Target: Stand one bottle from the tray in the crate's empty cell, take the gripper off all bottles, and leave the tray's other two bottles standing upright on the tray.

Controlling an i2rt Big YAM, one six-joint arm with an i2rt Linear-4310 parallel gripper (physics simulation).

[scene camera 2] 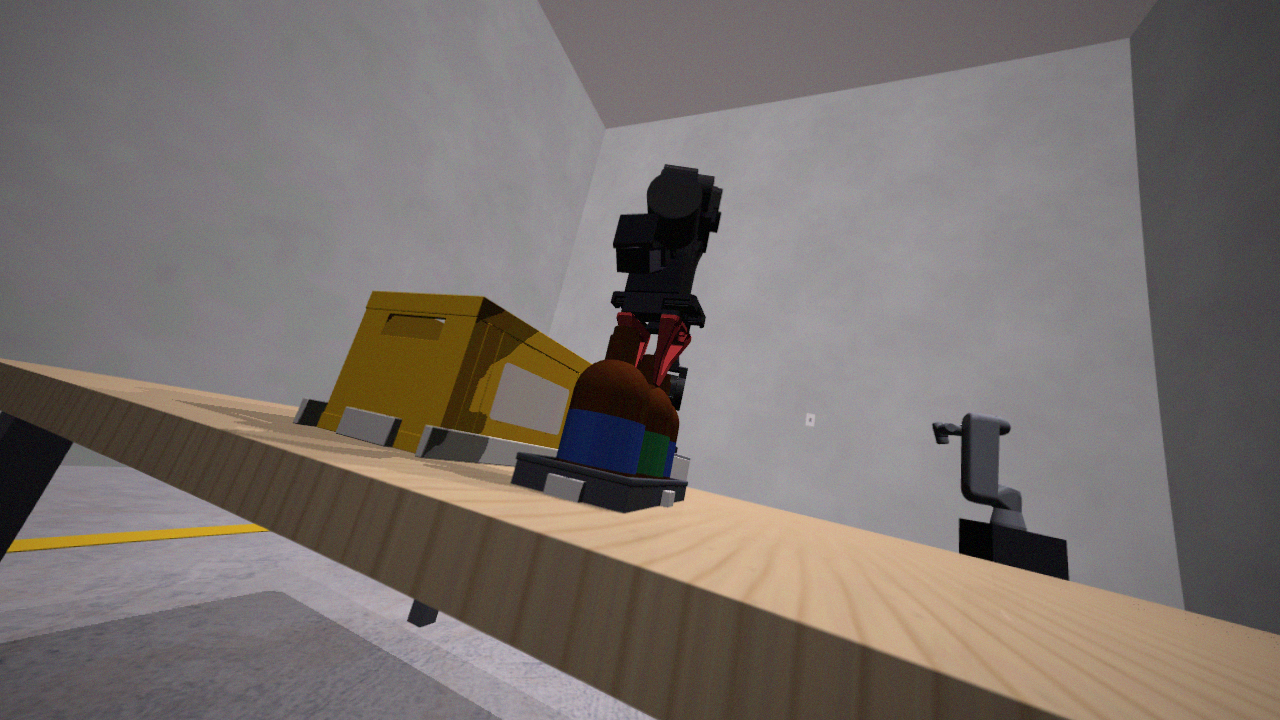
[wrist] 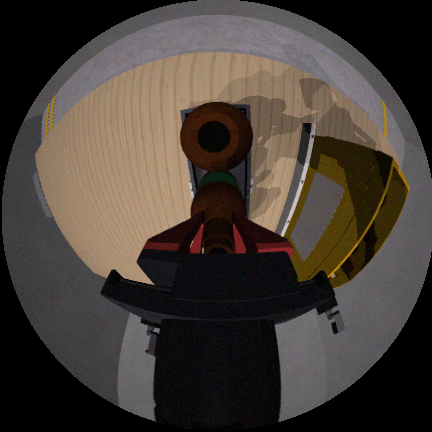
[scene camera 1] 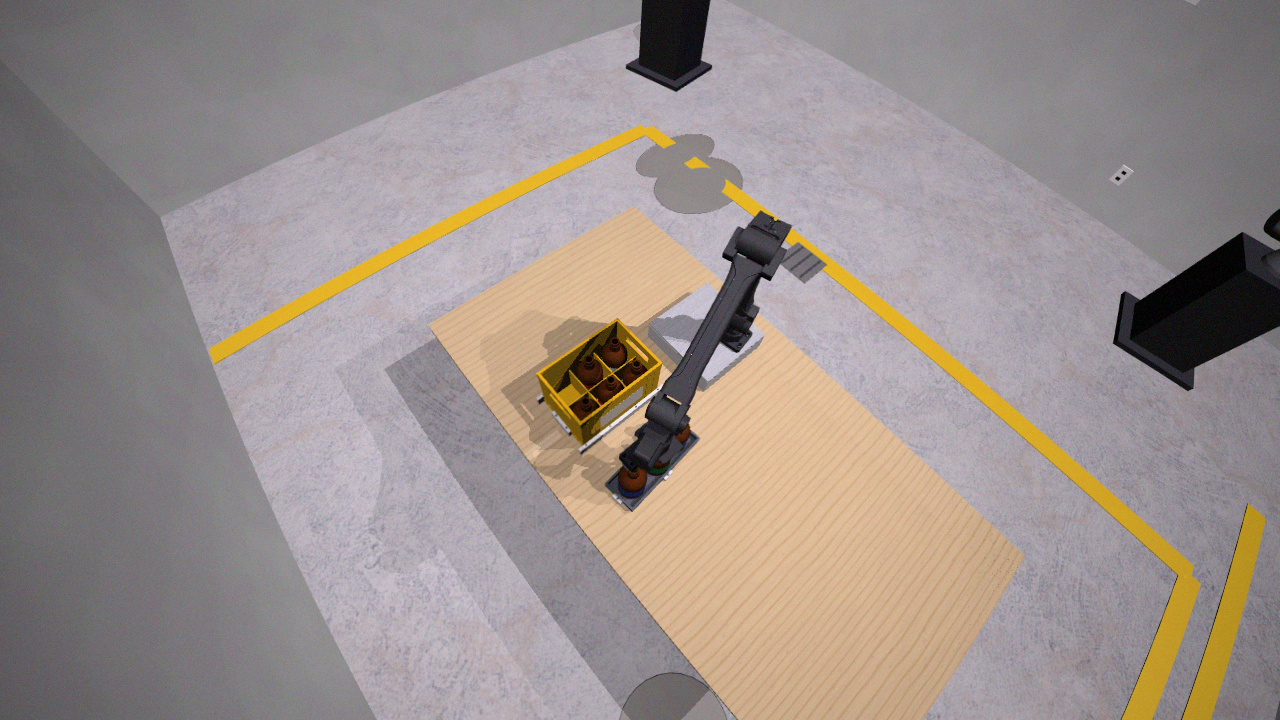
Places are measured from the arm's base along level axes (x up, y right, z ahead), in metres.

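Pixels of known places: gripper, fingertip midpoint: (wrist: 217, 214); arm's base, link origin: (scene camera 1: 728, 333).
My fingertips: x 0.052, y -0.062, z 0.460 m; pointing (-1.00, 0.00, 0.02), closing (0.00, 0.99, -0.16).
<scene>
For each thing: its middle in the pictures, then the offset to it from my fingertips. Level surfaces: height alone.
- grey tray, body centre: (scene camera 2: 621, 482) (wrist: 220, 186) (scene camera 1: 653, 461) dx -0.110, dy +0.003, dz -0.013 m
- blue-banded brown bottle, body centre: (scene camera 2: 610, 406) (wrist: 216, 137) (scene camera 1: 632, 477) dx -0.040, dy +0.010, dz +0.074 m
- third bottle, body centre: (scene camera 2: 650, 429) (scene camera 1: 676, 431) dx -0.040, dy -0.001, dz -0.097 m
- yellow crate, body centre: (scene camera 2: 483, 391) (wrist: 342, 220) (scene camera 1: 600, 382) dx -0.035, dy +0.245, dz -0.075 m
- wooden table, surface height: dx -0.123 m
My gripper (scene camera 2: 651, 365) (wrist: 217, 214) is shut on the neck of the middle, green-banded bottle (scene camera 1: 660, 467) (scene camera 2: 654, 454) (wrist: 217, 201). This bottle stands upright in the grey tray (scene camera 1: 615, 489) (scene camera 2: 617, 491) (wrist: 248, 165). A blue-banded brown bottle (scene camera 1: 632, 480) (scene camera 2: 601, 440) (wrist: 215, 111) stands upright at the tray's near end. The third bottle (scene camera 1: 683, 433) (scene camera 2: 672, 458) stands at the far end, mostly hidden by the arm or the other bottles. The yellow crate (scene camera 1: 562, 416) (scene camera 2: 402, 367) (wrist: 345, 165) holds several brown bottles. Its empty cell is at the left corner in scene camera 1.
White and grey rails (scene camera 1: 617, 423) (scene camera 2: 483, 445) (wrist: 300, 187) run along the crate's foot, between crate and tray. The arm's pale base plate (scene camera 1: 729, 362) lies behind the tray on the wooden table (scene camera 1: 805, 501) (scene camera 2: 805, 573) (wrist: 135, 165). The crate walls rise beside the gripper.
</scene>
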